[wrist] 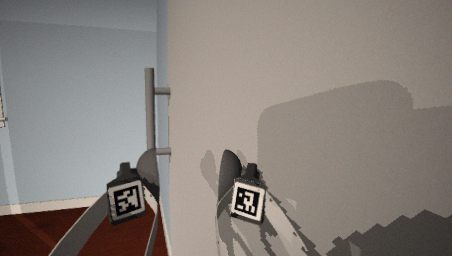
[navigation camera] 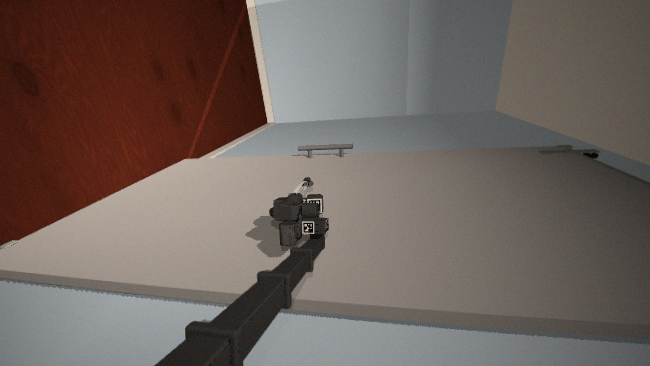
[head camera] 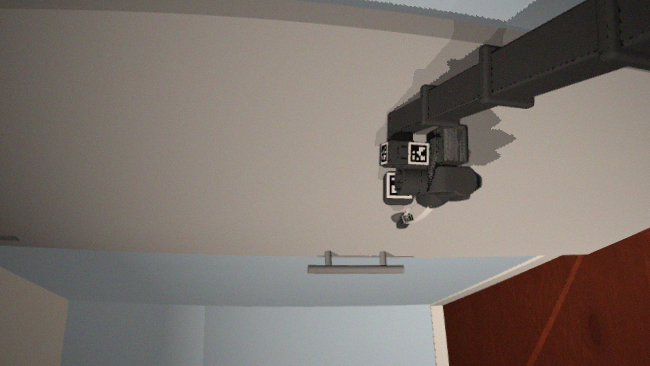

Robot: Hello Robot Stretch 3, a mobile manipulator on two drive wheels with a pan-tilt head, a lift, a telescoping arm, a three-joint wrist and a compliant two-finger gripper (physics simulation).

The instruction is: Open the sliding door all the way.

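Places are measured from the robot's base along level axes (x back, y left, z down), in millimetres.
Pixels of known places: gripper, fingertip midpoint: (navigation camera: 309, 189) (head camera: 398, 205).
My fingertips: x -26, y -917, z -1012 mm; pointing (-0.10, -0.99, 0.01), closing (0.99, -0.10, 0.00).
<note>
Behind a point stands the place of what it marks.
The sliding door (head camera: 225, 125) {x 96, y -748, z -1358 mm} (navigation camera: 425, 225) {x 75, y -796, z -1391 mm} (wrist: 310, 55) is a beige panel that fills much of each view. Its grey bar handle (head camera: 355, 269) {x -239, y -1369, z -985 mm} (navigation camera: 325, 147) {x -239, y -1369, z -983 mm} (wrist: 149, 110) stands off on two posts at the panel's edge, against the blue surfaces. My gripper (head camera: 401, 220) (navigation camera: 307, 181) {x -26, y -917, z -1013 mm} (wrist: 190, 168) {x -26, y -917, z -1013 mm} is open, its fingertips apart with no bar between them. It is over the beige panel, to one side of the handle. In the wrist view the left fingertip overlaps the handle's lower end, and the right fingertip is in front of the panel. Whether either touches is unclear.
A blue wall (head camera: 300, 330) {x -882, y -2760, z -975 mm} (navigation camera: 340, 60) {x -1290, y -2583, z -908 mm} (wrist: 80, 115) stands past the handle, with a dark red wood floor (head camera: 500, 330) {x -704, y -2075, z 0 mm} (navigation camera: 125, 90) {x -535, y -1070, z -1 mm} (wrist: 65, 230) and pale baseboard. A beige wall (head camera: 25, 320) {x -709, y -2253, z -2437 mm} (navigation camera: 580, 75) {x -655, y -1737, z -2437 mm} is on the far side. My extended arm (head camera: 545, 60) {x 94, y -301, z -1121 mm} (navigation camera: 260, 305) {x 85, y -299, z -1119 mm} crosses the panel.
</note>
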